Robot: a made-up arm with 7 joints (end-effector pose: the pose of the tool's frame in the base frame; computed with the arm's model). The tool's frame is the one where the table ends. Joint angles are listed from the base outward.
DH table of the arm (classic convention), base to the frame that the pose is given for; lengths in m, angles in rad. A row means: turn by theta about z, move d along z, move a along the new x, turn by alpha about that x. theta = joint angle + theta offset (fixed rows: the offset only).
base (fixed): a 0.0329; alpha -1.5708; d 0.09; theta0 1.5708
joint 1: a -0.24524; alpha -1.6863; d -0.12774; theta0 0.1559
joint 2: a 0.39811; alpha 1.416; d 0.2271; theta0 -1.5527
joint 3: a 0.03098; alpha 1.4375; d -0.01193; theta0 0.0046
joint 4: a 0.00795; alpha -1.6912; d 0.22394; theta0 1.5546
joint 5: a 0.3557; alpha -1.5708; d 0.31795; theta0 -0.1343
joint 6: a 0.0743; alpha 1.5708; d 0.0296; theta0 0
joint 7: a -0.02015; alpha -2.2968; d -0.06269; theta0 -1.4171
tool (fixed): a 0; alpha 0; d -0.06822; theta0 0.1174
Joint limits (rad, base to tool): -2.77..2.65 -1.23..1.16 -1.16..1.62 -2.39..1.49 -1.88..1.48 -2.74..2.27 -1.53..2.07
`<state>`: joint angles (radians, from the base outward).
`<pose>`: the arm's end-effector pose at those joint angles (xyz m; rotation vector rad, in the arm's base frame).
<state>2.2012 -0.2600 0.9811 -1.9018 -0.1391 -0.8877 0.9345</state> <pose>-0.6375 0.0365 0.9770 0.5718 -1.6019 1.6216</pose>
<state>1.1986 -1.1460 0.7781 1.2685 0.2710 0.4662 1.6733</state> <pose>-0.0238 0.1484 0.5368 1.6232 0.3631 0.0009</pose>
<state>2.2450 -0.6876 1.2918 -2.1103 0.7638 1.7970 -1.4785</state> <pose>-0.1410 -0.0013 0.8682 -0.6704 -0.9808 -0.6064</pose>
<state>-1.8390 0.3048 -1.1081 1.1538 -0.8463 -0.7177 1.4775</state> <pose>0.4545 0.2457 -0.0241 -2.2843 -0.1966 -0.0417</pose>
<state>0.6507 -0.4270 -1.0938 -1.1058 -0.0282 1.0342 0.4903</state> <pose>-0.0020 -0.5565 0.6579 -1.7153 -1.0625 0.3899</pose>
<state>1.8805 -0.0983 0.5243 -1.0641 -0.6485 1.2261 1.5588</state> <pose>-0.5326 0.3044 0.7979 0.1764 1.9116 -1.5786</pose>
